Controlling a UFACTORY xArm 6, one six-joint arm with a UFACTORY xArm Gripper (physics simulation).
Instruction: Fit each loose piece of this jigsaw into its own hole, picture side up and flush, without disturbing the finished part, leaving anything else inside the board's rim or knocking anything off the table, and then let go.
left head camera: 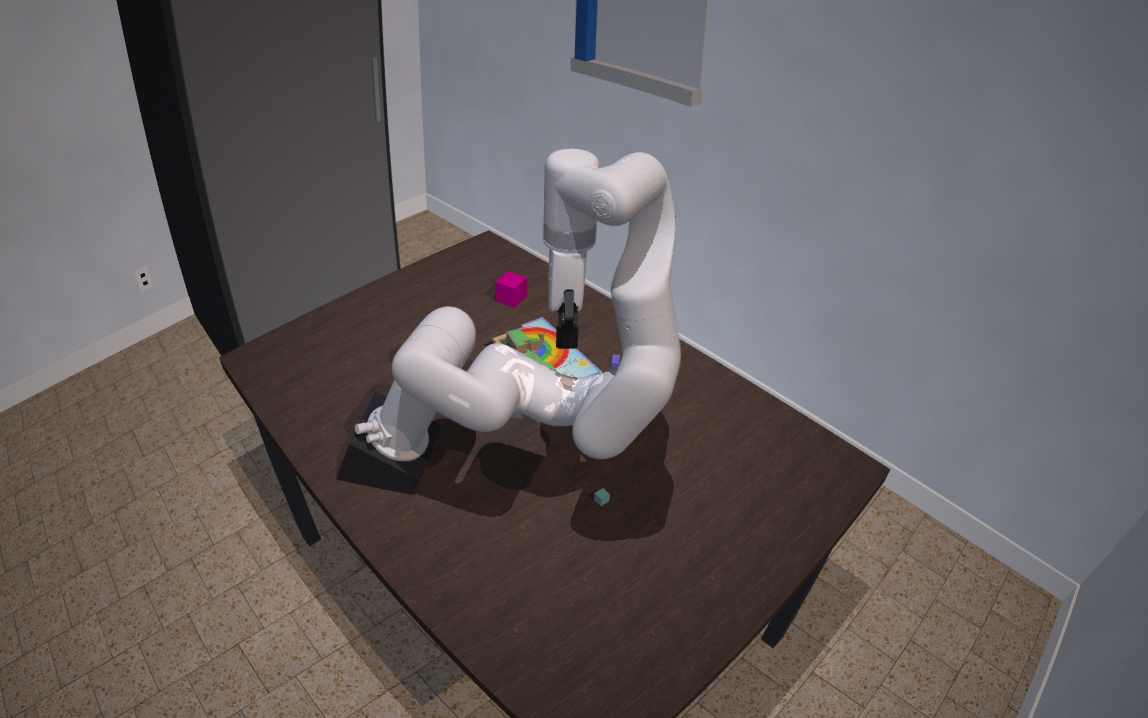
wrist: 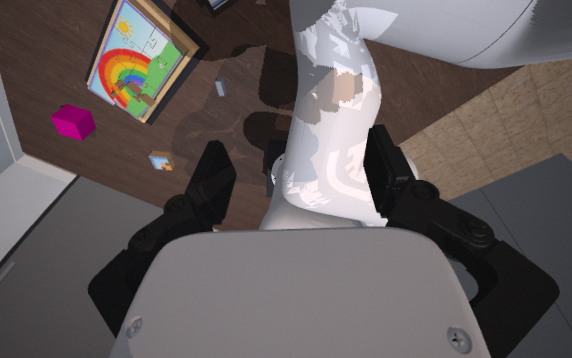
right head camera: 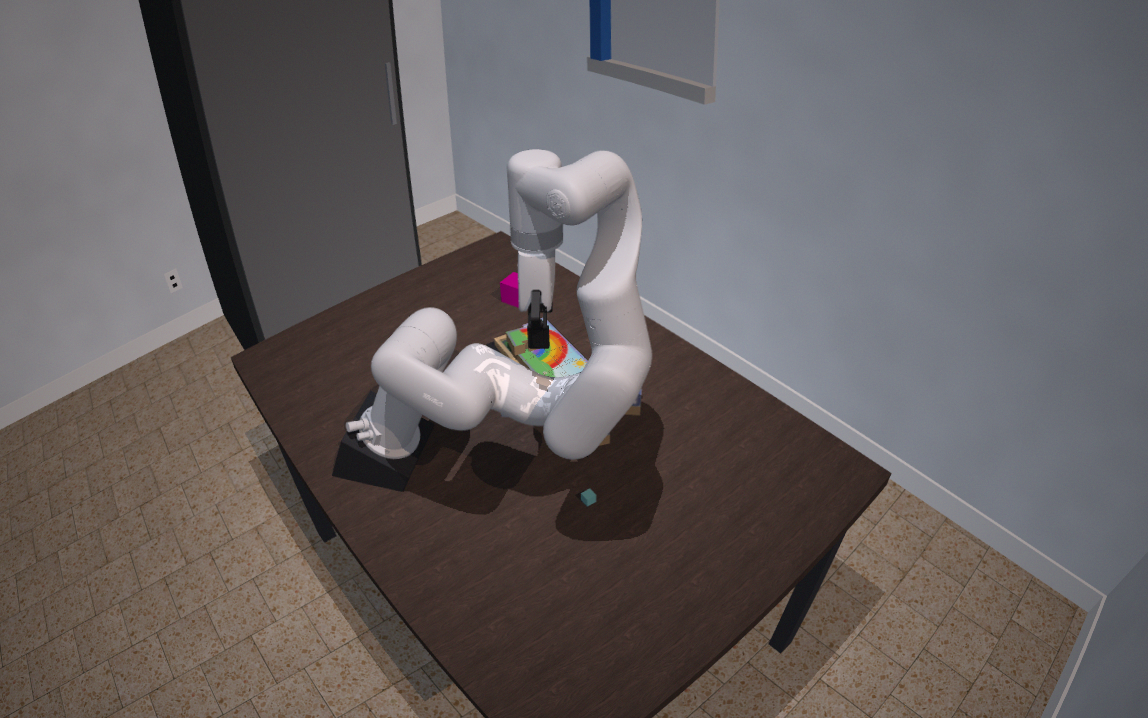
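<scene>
The jigsaw board has a wooden rim and a rainbow picture with a sun and green hills. A green-topped piece with brown sides looks raised above the picture near one corner; whether it rests in a hole cannot be told. A small loose piece with a blue and orange picture lies on the table outside the board. My gripper is open and empty, high above the table. In the wrist view the board lies left of both fingers. The arm hides part of the board in both head views.
A magenta cube stands near the board. A purple block, a grey block and a teal cube lie on the table. Wooden-edged blocks show partly behind the arm.
</scene>
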